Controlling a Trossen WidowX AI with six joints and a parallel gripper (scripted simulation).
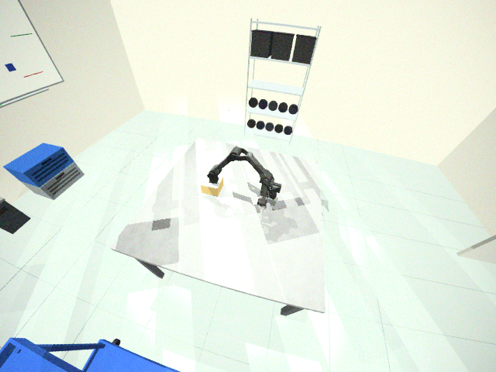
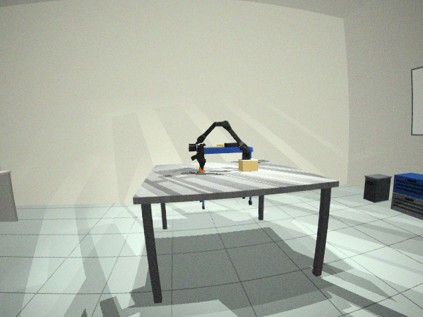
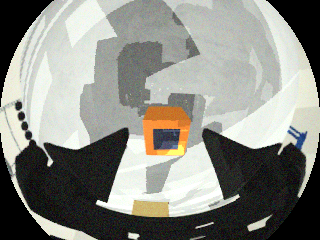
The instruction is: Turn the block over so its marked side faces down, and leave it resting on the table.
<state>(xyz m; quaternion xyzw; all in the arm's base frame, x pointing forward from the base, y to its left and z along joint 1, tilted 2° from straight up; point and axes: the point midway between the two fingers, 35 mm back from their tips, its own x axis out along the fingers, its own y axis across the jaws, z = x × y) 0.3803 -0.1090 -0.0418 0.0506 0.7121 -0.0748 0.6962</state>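
Now: the orange block 10 mm above my gripper tip.
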